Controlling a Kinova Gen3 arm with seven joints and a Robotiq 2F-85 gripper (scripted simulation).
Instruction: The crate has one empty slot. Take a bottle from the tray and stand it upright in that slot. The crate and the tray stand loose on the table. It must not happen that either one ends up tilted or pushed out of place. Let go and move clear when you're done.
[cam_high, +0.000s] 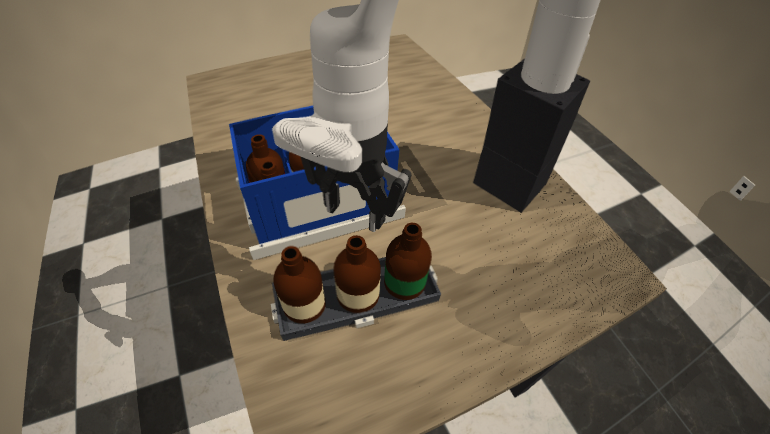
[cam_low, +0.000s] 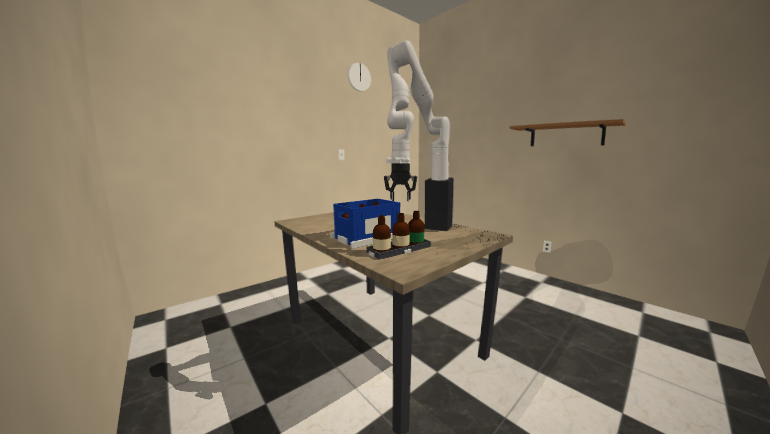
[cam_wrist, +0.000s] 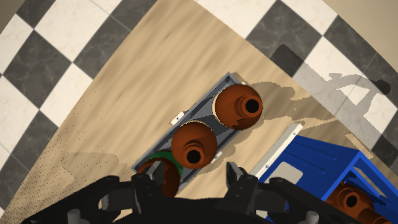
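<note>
My hand is 210 mm above the dark grey tray. Also, from my hand: blue crate (240 mm to the right, 140 mm below, 30 mm behind).
</note>
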